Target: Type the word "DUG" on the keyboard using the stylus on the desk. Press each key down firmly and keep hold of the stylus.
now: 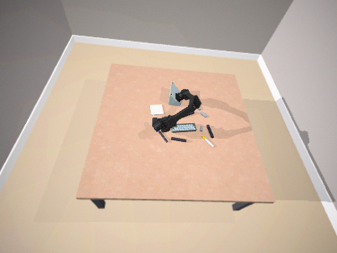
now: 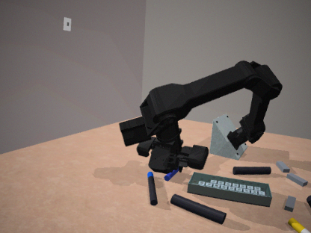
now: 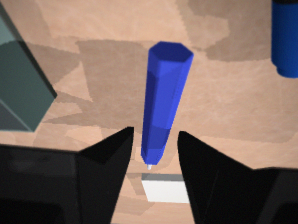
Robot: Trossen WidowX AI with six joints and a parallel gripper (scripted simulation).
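The white pad is 140 mm behind my gripper tip and 60 mm to the right of it. The rest, counted from my gripper tip: blue stylus (20 mm behind); yellow-and-white marker (130 mm ahead, 350 mm to the left).
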